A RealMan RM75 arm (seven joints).
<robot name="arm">
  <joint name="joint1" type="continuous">
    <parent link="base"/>
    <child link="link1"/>
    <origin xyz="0 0 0.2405" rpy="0 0 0"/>
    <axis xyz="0 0 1"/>
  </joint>
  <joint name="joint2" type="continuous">
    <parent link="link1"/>
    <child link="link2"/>
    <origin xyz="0 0 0" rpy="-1.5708 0 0"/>
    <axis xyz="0 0 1"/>
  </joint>
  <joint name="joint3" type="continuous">
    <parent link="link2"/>
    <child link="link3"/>
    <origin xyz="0 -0.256 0" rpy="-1.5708 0 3.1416"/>
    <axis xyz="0 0 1"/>
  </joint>
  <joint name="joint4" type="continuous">
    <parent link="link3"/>
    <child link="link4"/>
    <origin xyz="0 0 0" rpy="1.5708 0 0"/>
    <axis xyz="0 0 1"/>
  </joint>
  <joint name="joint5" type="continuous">
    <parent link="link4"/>
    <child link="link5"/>
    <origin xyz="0 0.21 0" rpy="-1.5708 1.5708 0"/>
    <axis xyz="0 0 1"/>
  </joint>
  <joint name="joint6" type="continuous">
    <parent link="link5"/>
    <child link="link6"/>
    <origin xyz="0 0 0" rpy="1.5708 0 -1.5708"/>
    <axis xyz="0 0 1"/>
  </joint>
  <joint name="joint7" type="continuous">
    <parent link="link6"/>
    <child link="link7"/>
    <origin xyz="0 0.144 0" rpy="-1.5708 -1.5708 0"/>
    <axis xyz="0 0 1"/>
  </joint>
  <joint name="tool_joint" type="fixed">
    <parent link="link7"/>
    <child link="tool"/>
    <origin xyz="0 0 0" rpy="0 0 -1.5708"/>
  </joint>
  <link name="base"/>
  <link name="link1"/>
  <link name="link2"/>
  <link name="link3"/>
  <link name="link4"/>
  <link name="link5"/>
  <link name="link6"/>
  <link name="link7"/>
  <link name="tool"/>
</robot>
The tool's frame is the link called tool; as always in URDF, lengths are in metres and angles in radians. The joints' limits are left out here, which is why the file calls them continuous.
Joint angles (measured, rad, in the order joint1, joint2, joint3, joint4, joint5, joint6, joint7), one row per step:
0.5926, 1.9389, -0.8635, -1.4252, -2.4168, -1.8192, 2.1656
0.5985, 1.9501, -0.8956, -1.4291, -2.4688, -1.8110, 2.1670
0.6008, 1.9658, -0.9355, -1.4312, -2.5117, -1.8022, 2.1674
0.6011, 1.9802, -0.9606, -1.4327, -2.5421, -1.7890, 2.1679
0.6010, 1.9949, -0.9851, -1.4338, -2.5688, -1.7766, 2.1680
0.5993, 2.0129, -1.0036, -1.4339, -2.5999, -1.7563, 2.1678
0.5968, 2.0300, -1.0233, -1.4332, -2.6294, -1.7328, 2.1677
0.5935, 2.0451, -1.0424, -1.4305, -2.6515, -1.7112, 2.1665
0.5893, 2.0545, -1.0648, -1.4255, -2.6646, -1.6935, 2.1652
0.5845, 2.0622, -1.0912, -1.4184, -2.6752, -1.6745, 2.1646
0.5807, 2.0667, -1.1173, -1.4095, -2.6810, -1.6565, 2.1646
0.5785, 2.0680, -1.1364, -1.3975, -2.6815, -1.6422, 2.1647
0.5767, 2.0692, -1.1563, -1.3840, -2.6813, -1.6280, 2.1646
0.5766, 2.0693, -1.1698, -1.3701, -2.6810, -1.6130, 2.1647
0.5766, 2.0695, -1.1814, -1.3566, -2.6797, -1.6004, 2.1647
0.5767, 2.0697, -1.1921, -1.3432, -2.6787, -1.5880, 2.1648
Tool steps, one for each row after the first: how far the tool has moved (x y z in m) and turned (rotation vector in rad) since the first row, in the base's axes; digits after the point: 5 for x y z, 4 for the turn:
0.00088, 0.00121, -0.00670, -0.0139, -0.0521, -0.0065
0.00091, 0.00122, -0.01660, -0.0370, -0.0972, -0.0067
0.00103, 0.00163, -0.02386, -0.0456, -0.1252, -0.0059
0.00073, 0.00173, -0.03131, -0.0553, -0.1495, -0.0029
0.00150, 0.00233, -0.03852, -0.0550, -0.1718, -0.0027
0.00222, 0.00315, -0.04559, -0.0526, -0.1940, -0.0004
0.00277, 0.00356, -0.05255, -0.0533, -0.2109, 0.0041
0.00330, 0.00350, -0.05893, -0.0596, -0.2256, 0.0108
0.00388, 0.00335, -0.06574, -0.0681, -0.2407, 0.0189
0.00429, 0.00336, -0.07194, -0.0772, -0.2535, 0.0278
0.00518, 0.00345, -0.07675, -0.0860, -0.2600, 0.0326
0.00612, 0.00339, -0.08193, -0.0964, -0.2663, 0.0376
0.00722, 0.00406, -0.08569, -0.1012, -0.2704, 0.0405
0.00832, 0.00443, -0.08927, -0.1068, -0.2727, 0.0422
0.00951, 0.00478, -0.09267, -0.1118, -0.2749, 0.0432

